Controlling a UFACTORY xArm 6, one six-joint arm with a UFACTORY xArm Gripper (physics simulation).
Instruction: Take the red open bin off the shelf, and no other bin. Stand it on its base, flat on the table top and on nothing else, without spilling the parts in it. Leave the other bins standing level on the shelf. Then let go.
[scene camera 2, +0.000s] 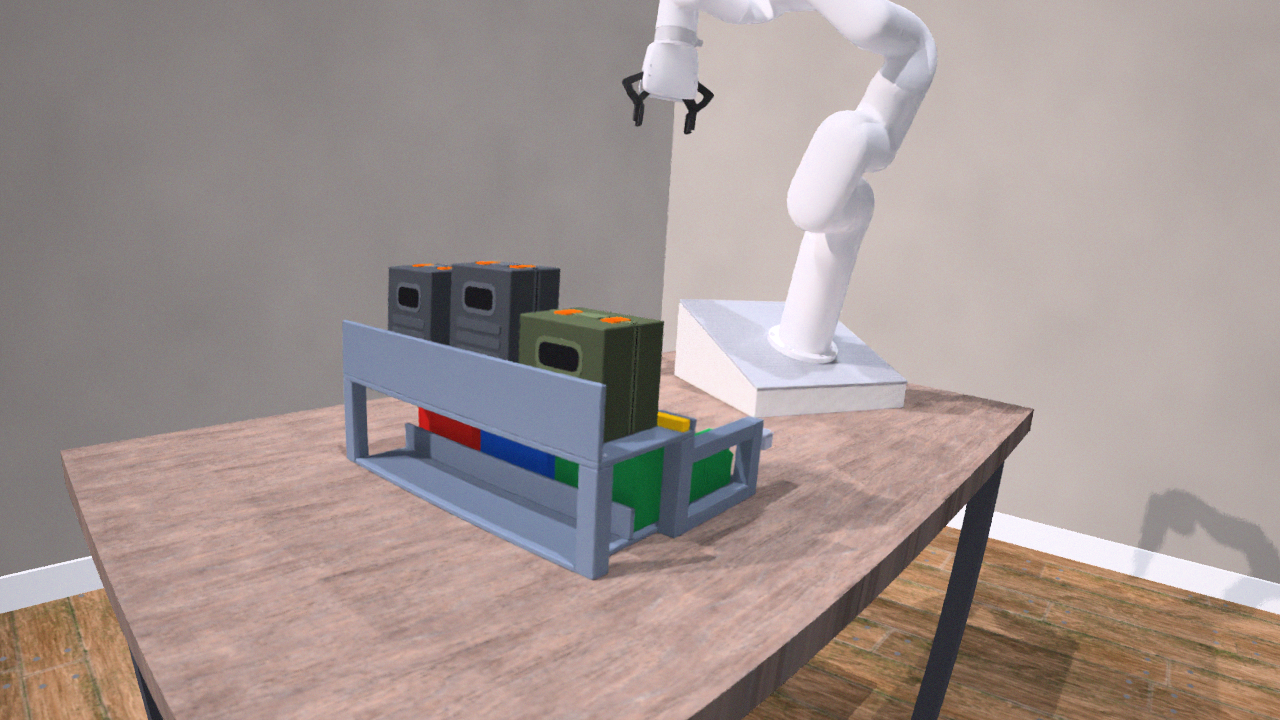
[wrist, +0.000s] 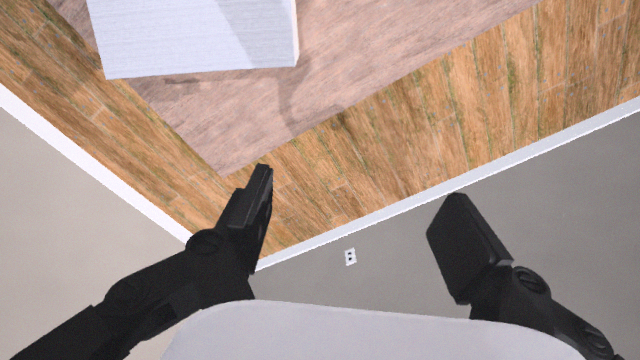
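Where they show: gripper, fingertip midpoint: (scene camera 2: 663, 129) (wrist: 356, 201); arm's base, origin of the base link: (scene camera 2: 802, 345).
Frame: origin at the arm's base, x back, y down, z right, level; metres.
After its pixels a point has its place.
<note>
The red bin (scene camera 2: 452, 428) @(x -0.656, y 0.042, z 0.135 m) stands in the lower level of the grey-blue shelf (scene camera 2: 474, 407) @(x -0.750, y -0.028, z -0.004 m), at its far left in the scene view. A part of its back shows under the shelf's upper panel; its open side and its parts are hidden. A blue bin (scene camera 2: 517, 454) @(x -0.657, y 0.045, z 0.031 m) stands beside it, and a green bin (scene camera 2: 638, 483) @(x -0.662, y 0.032, z -0.123 m) is at the right end. My gripper (scene camera 2: 663, 127) @(x -0.068, y -0.362, z 0.271 m) (wrist: 356, 201) @(x -0.068, y -0.362, z 0.271 m) is open and empty, high above the table beyond the shelf, well away from the bins. The bins do not show in the wrist view.
On the shelf's top stand two dark grey cases (scene camera 2: 418, 304) @(x -0.702, y -0.100, z 0.139 m) (scene camera 2: 496, 308) @(x -0.701, y -0.109, z 0.020 m) and an olive green case (scene camera 2: 590, 367) @(x -0.719, y -0.078, z -0.107 m). A yellow piece (scene camera 2: 673, 420) @(x -0.638, y -0.024, z -0.139 m) shows beside the olive case. The robot's sloped base (scene camera 2: 832, 396) @(x -0.078, y 0.059, z -0.093 m) (wrist: 190, 40) @(x 0.071, y -0.041, z 0.109 m) stands on the table (scene camera 2: 358, 582) @(x -0.897, y 0.086, z -0.022 m) (wrist: 350, 55) @(x -0.122, y 0.086, z 0.297 m) behind the shelf.
</note>
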